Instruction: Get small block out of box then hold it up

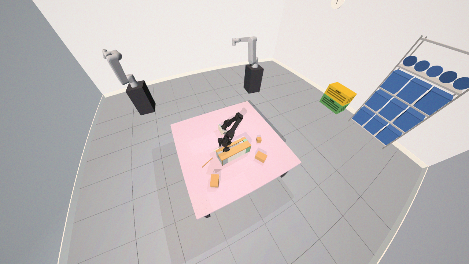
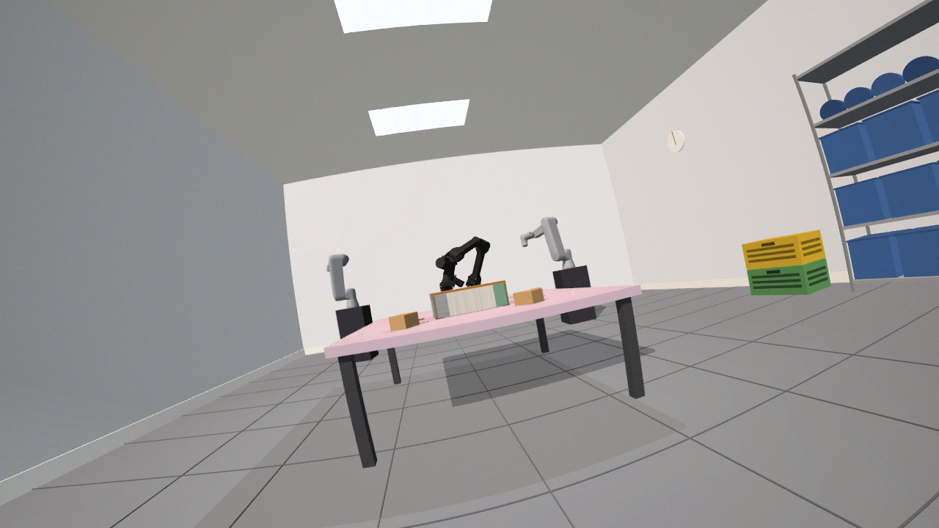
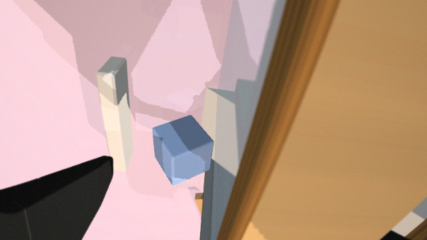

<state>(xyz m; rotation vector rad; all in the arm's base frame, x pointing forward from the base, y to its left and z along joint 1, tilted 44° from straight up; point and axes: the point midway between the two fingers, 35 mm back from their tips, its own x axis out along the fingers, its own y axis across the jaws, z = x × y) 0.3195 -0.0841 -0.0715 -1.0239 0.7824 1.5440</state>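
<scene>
Right now my gripper tip is 4 cm to the left of the light blue block, 4 cm above it and 2 cm short of it. Round my gripper tip: clear-fronted box 12 cm to the left, 2 cm below, 2 cm ahead; then thin orange stick 19 cm to the right, 8 cm below, 6 cm ahead.
</scene>
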